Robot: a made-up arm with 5 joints.
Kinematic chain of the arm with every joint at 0, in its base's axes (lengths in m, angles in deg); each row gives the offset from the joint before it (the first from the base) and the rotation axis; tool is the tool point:
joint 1: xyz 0 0 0.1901 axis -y
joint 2: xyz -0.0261 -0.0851 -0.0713 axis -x
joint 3: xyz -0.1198 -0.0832 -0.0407 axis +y
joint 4: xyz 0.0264 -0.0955 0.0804 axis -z
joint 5: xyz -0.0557 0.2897 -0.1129 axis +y
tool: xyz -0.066 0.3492 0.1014
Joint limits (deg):
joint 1: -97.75..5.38
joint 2: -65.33..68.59
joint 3: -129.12..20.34
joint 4: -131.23..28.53
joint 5: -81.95..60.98
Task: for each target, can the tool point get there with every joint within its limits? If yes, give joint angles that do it. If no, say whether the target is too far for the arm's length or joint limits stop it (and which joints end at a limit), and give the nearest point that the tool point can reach.
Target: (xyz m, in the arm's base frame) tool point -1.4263 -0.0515 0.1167
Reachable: no: too far | nearest point -0.9366 -0.0889 0.1419 | short by 0.492 m
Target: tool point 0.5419 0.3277 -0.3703
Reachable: no: joint limits stop it (at a limit: joint 1, joint 2, joint 3, joint 5) | nearest point 0.3614 0.2267 -0.3040 | short by 0.217 m
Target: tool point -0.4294 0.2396 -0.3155
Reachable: yes | joints -38.36 -39.74 -100.63 -70.44 -44.35
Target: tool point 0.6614 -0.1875 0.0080
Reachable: no: joint limits stop it (at a limit: joint 1, joint 4, joint 5) | nearest point 0.3841 -0.1478 0.1305 | short by 0.306 m
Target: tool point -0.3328 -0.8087 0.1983
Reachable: yes | joints -85.92 25.66 -110.05 -112.60 -1.87
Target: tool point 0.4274 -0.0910 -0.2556
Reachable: no: joint limits stop it (at a limit: joint 1, joint 3, joint 5) | nearest point 0.3552 -0.0917 -0.3147 | short by 0.093 m
